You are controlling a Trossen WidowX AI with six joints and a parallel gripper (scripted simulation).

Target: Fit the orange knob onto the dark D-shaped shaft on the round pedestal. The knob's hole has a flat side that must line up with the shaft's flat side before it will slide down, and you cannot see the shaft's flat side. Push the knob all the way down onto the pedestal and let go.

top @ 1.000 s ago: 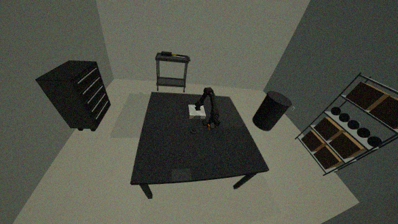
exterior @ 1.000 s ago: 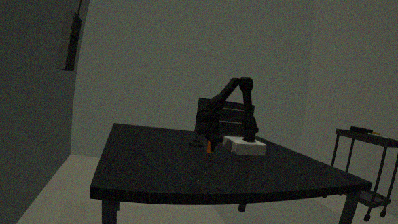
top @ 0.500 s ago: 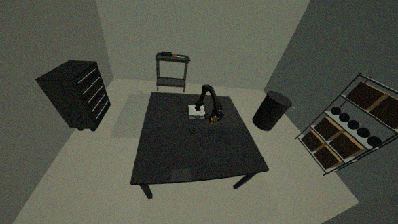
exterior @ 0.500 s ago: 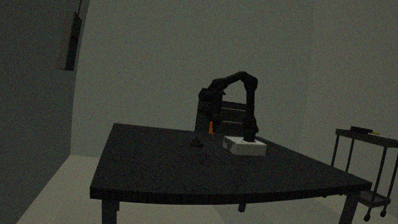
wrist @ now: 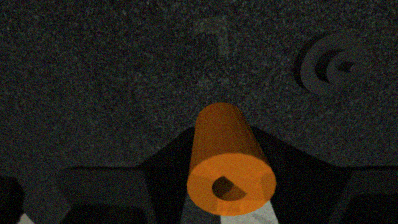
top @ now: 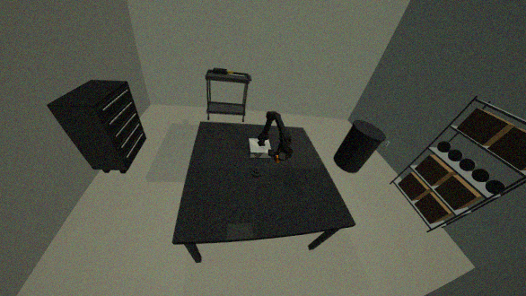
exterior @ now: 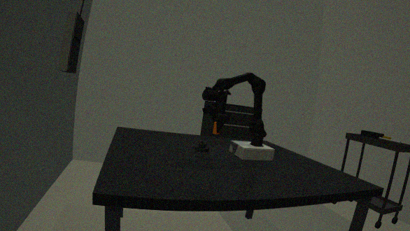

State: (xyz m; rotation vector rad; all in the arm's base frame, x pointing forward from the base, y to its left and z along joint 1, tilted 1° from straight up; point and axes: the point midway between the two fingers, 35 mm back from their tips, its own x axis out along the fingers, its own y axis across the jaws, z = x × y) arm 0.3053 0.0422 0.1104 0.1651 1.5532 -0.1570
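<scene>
The round pedestal is 17 cm to the right of my gripper tip and 11 cm below it. Round my gripper tip: orange knob (2 cm above).
</scene>
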